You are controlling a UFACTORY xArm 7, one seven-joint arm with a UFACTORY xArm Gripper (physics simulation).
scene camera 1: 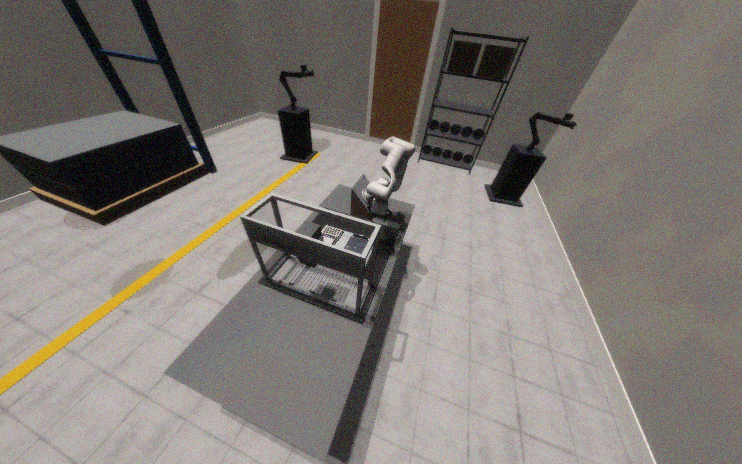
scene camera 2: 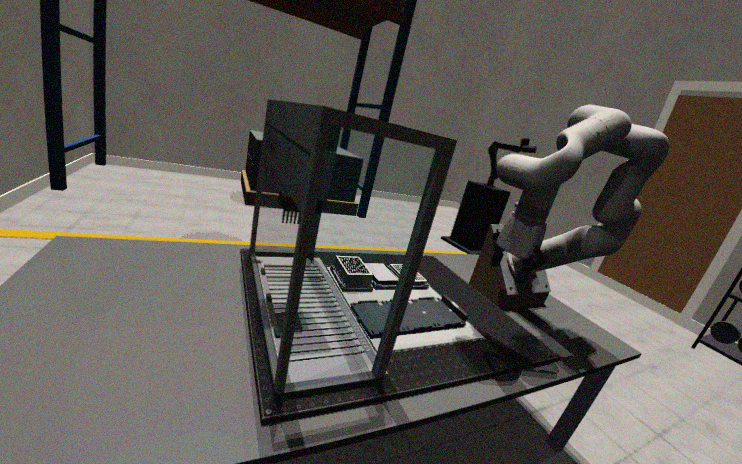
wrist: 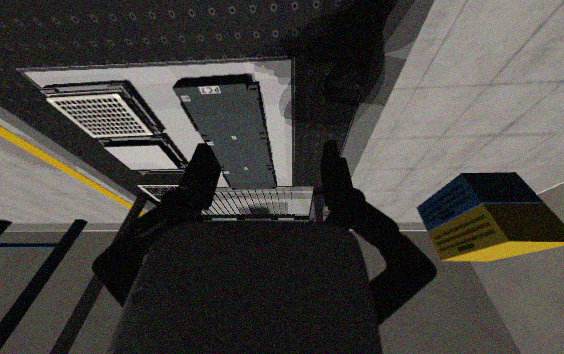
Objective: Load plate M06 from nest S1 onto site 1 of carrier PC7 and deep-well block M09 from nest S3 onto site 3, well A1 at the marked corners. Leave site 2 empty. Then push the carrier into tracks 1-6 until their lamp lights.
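Pixels of known places: gripper, between the fingertips: point(scene camera 1: 378, 219) point(scene camera 2: 506, 273) point(wrist: 268, 154); arm's base, origin of its link: point(scene camera 1: 366, 196) point(scene camera 2: 518, 262).
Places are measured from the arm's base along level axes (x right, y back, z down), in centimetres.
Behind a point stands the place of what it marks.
Observation:
My gripper point(wrist: 268, 154) {x -14.7, y -32.6, z -5.7 cm} is open and empty, its two dark fingers wide apart in the wrist view, above and away from the labware. Carrier PC7 point(scene camera 2: 424, 315) {x -4.3, y -46.5, z 12.3 cm} point(wrist: 235, 120) {x -5.0, y -41.6, z 12.4 cm} lies flat on a white panel, its sites bare. Beside it three pieces stand in a row: a low plate with a white well grid point(wrist: 102, 116) {x 17.1, y -35.9, z 10.9 cm}, a plain white-topped piece point(scene camera 2: 383, 271) {x 18.9, y -45.8, z 10.8 cm} point(wrist: 142, 156) {x 18.6, y -46.2, z 10.8 cm} in the middle, and a tall deep-well block point(scene camera 2: 354, 265) point(wrist: 161, 190) nearest the tracks. Their labels and A1 corners are too small to read. The tracks point(scene camera 2: 322, 341) point(wrist: 295, 206) {x -11.4, y -81.5, z 13.4 cm} lie beyond the carrier. No lit lamp can be made out.
A tall grey frame point(scene camera 1: 306, 243) {x 8.1, y -89.2, z -31.7 cm} point(scene camera 2: 391, 128) {x -18.8, y -82.8, z -33.9 cm} with a closed upper panel stands over the tracks. A dark block point(scene camera 2: 285, 323) lies on the tracks. The arm's base point(scene camera 2: 522, 295) {x -6.9, y -1.5, z 9.7 cm} stands at the table's far end. A blue and yellow box point(wrist: 462, 227) shows at the right in the wrist view.

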